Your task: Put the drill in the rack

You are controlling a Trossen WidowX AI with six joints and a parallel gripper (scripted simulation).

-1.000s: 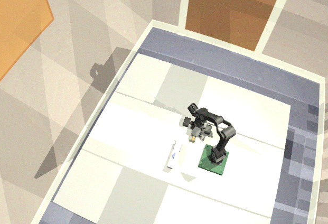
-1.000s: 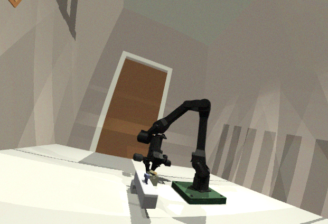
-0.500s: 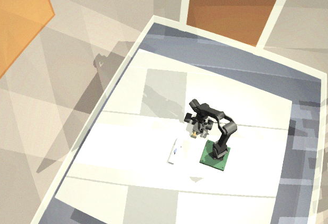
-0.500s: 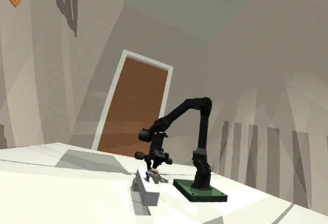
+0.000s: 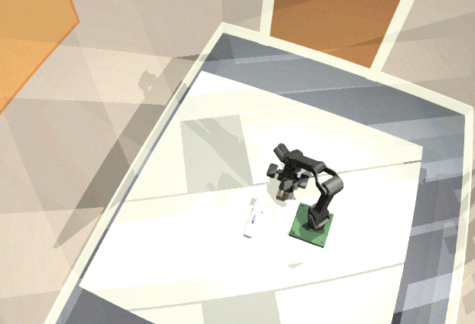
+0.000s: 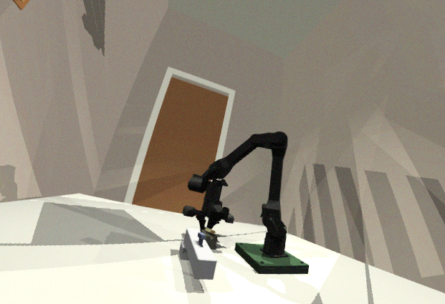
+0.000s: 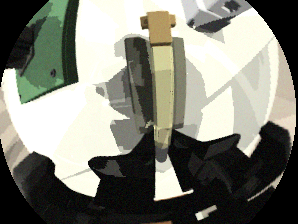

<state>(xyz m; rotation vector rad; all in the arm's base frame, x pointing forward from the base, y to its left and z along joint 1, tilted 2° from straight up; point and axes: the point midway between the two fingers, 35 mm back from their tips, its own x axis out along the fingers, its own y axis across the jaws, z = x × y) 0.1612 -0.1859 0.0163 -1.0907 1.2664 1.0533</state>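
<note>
Now: the drill 4 cm to the left of my gripper tip, 4 cm above it and 1 cm ahead of it. From my gripper tip the other things lie so: key 23 cm to the left, 12 cm ahead, 5 cm above; grey block fixture 20 cm to the left, 11 cm ahead, 3 cm above.
</note>
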